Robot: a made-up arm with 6 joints. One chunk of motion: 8 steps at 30 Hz.
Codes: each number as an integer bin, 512 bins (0 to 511) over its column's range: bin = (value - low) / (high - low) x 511, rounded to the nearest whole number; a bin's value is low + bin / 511 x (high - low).
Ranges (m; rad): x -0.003..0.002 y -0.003..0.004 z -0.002..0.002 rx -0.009..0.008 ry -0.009..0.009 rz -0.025..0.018
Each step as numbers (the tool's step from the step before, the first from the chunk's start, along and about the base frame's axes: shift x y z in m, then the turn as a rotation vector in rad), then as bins.
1 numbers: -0.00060 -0.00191 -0.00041 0.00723 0.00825 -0.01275
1 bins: 245 80 203 488 490 146
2 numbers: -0.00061 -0.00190 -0.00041 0.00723 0.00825 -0.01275
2 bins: 244 80 203 488 490 146
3 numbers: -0.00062 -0.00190 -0.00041 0.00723 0.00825 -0.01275
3 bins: 243 80 203 488 490 146
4 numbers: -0.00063 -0.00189 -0.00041 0.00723 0.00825 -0.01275
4 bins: 242 81 203 488 490 146
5 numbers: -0.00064 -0.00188 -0.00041 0.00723 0.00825 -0.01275
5 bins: 241 82 203 488 490 146
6 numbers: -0.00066 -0.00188 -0.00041 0.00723 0.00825 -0.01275
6 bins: 239 82 203 488 490 146
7 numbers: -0.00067 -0.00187 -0.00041 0.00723 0.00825 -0.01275
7 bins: 238 82 203 488 490 146
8 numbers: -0.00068 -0.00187 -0.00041 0.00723 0.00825 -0.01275
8 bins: 237 82 203 488 490 146
